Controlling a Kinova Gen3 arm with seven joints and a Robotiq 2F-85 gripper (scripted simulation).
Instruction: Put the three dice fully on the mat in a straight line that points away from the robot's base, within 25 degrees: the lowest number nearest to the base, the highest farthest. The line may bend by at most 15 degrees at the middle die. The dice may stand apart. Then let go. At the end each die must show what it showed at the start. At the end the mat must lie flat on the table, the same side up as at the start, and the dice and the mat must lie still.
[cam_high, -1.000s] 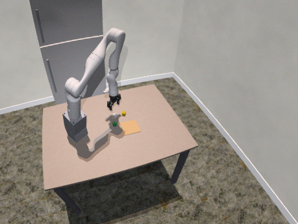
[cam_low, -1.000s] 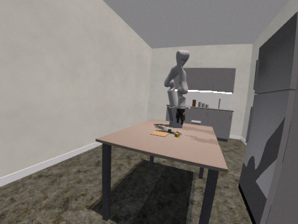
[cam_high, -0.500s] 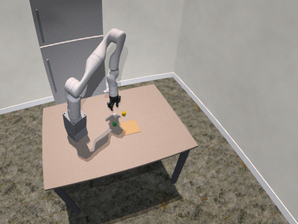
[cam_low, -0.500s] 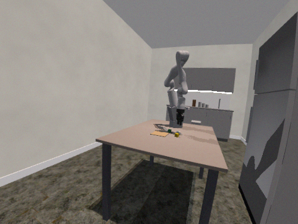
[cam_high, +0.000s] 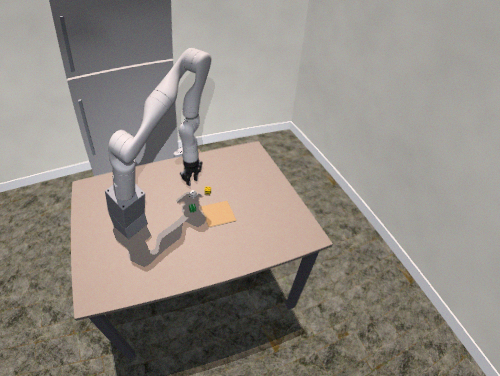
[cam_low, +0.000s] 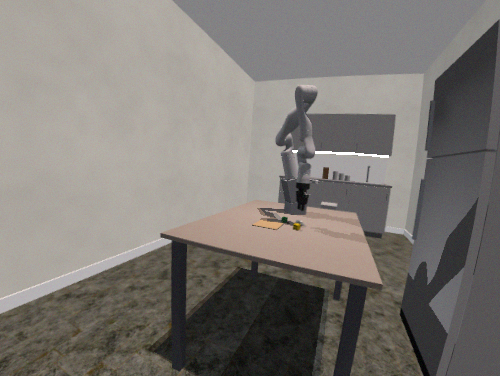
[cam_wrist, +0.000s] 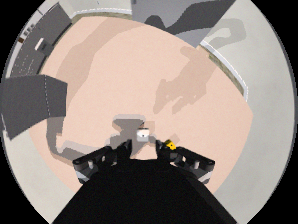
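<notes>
Right now the white die is 9 cm below my hand. The rest, counted from my hand: mat (17 cm to the right, 11 cm below, 6 cm ahead); green die (9 cm to the right, 9 cm below, 4 cm behind); yellow die (9 cm below, 8 cm ahead, 1 cm to the right).
</notes>
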